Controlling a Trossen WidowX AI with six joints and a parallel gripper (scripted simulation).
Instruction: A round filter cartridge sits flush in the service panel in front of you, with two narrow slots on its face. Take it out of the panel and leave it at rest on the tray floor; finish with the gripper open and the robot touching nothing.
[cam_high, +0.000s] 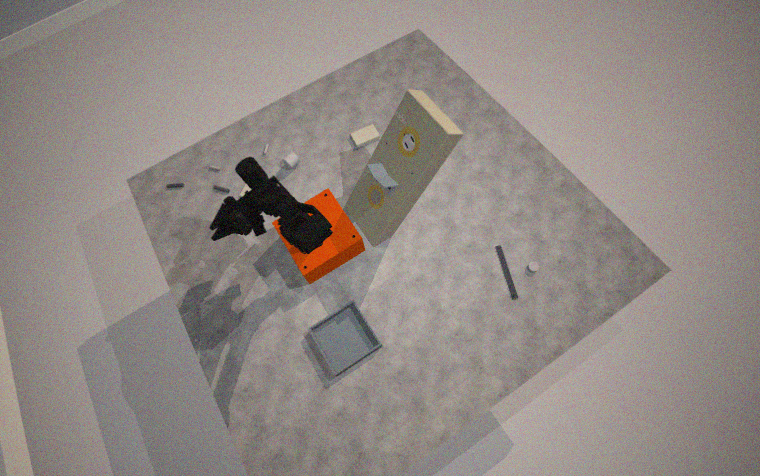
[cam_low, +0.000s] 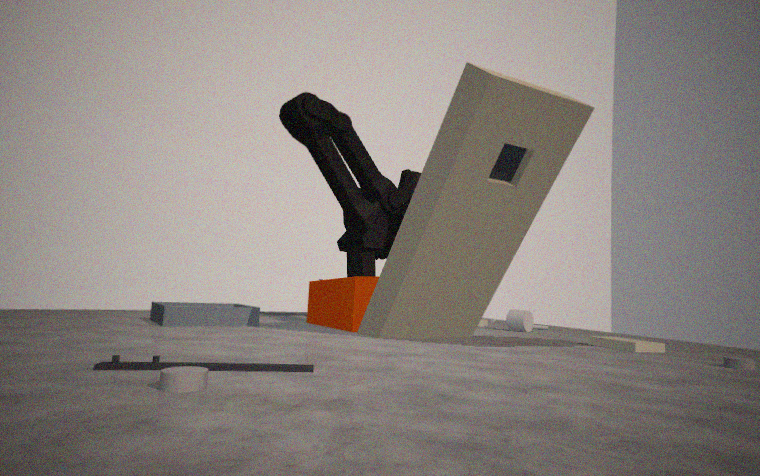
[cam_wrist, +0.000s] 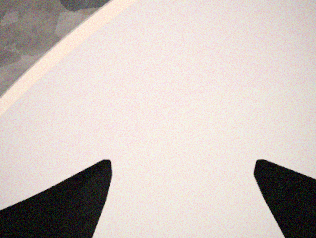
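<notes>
My gripper tip is now 58 cm short of the white round filter cartridge, 5 cm to the left of it and 5 cm below it.
</notes>
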